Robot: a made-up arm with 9 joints.
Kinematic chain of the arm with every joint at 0, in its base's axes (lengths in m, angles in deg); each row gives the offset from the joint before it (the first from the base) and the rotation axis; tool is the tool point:
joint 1: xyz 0 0 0.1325 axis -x
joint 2: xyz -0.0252 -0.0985 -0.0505 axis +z
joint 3: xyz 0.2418 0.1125 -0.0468 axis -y
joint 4: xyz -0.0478 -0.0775 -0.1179 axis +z
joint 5: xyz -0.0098 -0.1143 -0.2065 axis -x
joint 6: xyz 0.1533 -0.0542 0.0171 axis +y
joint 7: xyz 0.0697 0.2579 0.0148 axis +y
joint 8: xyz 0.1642 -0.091 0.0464 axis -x
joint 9: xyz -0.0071 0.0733 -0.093 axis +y
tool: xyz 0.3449 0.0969 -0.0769
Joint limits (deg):
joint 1: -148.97..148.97
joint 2: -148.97..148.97
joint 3: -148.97..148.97
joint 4: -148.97..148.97
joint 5: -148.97..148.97
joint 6: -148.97..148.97
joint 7: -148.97..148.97
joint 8: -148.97..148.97
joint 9: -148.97..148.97
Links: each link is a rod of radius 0.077 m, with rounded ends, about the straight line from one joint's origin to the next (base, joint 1, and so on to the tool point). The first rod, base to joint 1, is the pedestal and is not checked.
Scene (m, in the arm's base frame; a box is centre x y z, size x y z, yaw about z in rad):
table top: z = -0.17
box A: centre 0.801 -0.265 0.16 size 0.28 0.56 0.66 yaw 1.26
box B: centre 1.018 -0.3 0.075 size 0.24 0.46 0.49 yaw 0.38
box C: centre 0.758 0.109 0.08 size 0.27 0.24 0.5 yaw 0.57
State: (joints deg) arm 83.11 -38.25 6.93 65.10 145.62 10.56 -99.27 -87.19 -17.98
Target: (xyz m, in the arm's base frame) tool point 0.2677 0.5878 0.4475
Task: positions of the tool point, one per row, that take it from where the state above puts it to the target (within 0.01 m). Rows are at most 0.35 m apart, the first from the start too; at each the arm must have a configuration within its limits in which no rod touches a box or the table.
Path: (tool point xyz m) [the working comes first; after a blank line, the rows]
Joints at the target: 148.97 -39.89 51.44 87.09 148.97 -43.85 -148.97 -94.53 -18.05
Straight joint move there: touches box A.

1: 0.1242 -0.9129 0.1809
2: 0.0534 -0.8192 0.1316
3: 0.0195 -0.7180 0.0920
4: 0.0216 -0.6260 0.0681
5: 0.0510 -0.5591 0.0620
6: -0.0017 -0.5794 0.2475
7: -0.0346 -0.5194 0.4650
8: -0.0364 -0.3606 0.6650
9: -0.0025 -0.1169 0.7900
10: 0.0653 0.1653 0.7970
11: 0.1592 0.4211 0.6744
12: 0.2677 0.5878 0.4475

